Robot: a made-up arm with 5 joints.
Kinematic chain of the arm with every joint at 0, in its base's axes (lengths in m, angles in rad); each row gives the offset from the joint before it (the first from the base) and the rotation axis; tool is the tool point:
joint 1: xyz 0 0 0.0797 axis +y
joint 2: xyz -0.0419 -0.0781 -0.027 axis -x
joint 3: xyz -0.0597 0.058 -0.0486 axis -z
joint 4: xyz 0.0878 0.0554 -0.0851 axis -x
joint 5: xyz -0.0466 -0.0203 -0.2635 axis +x
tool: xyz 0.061 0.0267 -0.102
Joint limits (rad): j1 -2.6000..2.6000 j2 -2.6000..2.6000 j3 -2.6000..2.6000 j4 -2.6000..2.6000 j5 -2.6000..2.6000
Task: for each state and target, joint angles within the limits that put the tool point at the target. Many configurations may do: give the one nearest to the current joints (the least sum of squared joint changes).
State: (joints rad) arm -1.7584 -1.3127 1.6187 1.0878 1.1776
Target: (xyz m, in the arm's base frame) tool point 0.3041 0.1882 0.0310
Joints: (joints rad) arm -2.0986 -1.0982 1.3577 1.0399 1.4386
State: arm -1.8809 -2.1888 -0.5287 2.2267 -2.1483
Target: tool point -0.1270 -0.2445 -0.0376
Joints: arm -1.5677 -1.6248 -1.4679 2.6000 -1.8163
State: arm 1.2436 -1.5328 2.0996 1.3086 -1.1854
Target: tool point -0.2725 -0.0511 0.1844
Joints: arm 0.8178 -1.7567 1.2488 1.5709 -1.8659
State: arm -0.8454 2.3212 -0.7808 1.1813 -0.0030
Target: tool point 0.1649 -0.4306 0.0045
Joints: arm -0.2063 1.5798 -1.2505 1.0014 0.2568
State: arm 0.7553 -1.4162 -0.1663 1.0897 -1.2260
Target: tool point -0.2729 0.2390 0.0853
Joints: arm 1.1735 -1.5090 0.4381 0.7285 -0.9705
